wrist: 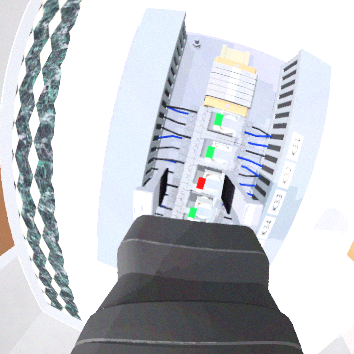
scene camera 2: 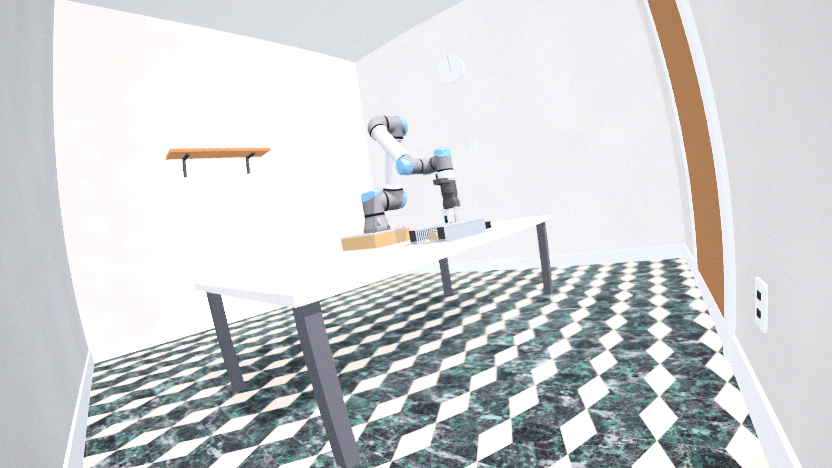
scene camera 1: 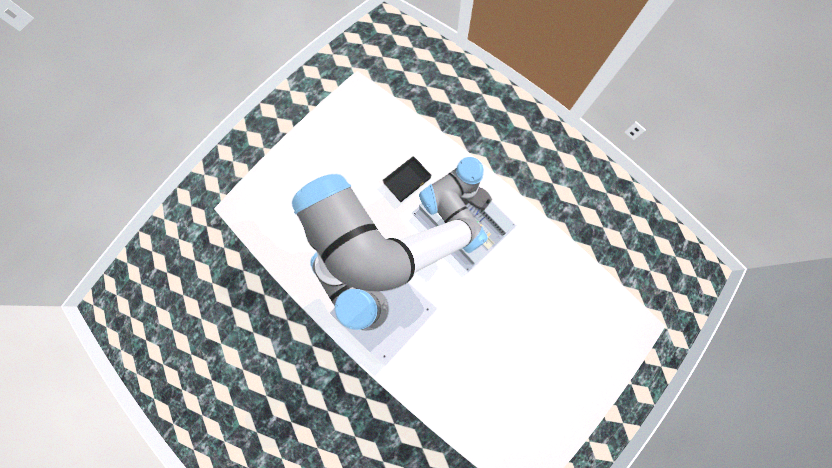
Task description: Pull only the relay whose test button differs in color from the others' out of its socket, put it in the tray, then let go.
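Observation:
The relay with the red test button sits in its socket in the row in the wrist view. Relays with green buttons sit beside it: two above it in the view and one below, partly hidden by the gripper body. My gripper is open and empty, pointing down low over the row. In the wrist view its fingers appear on either side of the red-button relay and its lower neighbour; their exact depth is unclear. The black tray lies on the table and looks empty.
Slotted wire ducts flank the relay row, with blue and black wires between. Terminal blocks stand at the row's upper end. The tray is beside the panel. The arm's base stands on a mounting plate.

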